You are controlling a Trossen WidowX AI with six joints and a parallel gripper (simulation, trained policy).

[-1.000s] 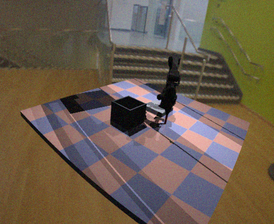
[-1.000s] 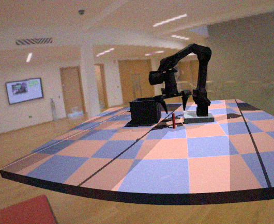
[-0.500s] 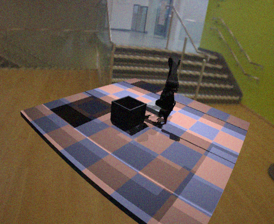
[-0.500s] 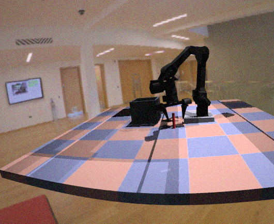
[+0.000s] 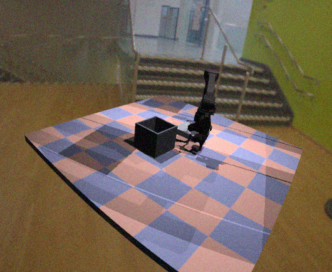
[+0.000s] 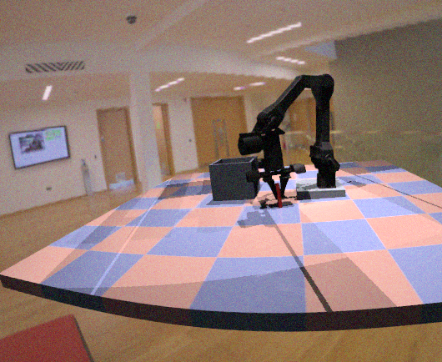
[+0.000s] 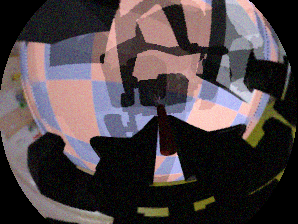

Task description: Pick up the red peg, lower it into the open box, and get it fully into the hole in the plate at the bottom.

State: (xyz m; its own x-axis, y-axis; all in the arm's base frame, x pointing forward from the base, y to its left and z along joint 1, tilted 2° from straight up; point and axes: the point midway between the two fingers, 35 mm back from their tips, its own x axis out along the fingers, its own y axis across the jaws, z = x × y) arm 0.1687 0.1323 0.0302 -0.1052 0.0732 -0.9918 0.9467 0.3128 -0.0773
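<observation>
My gripper tip is 190 mm to the left of the grey plate, 180 mm short of it and 20 mm below it. From my gripper tip the other things lie so: red peg (10 mm above).
</observation>
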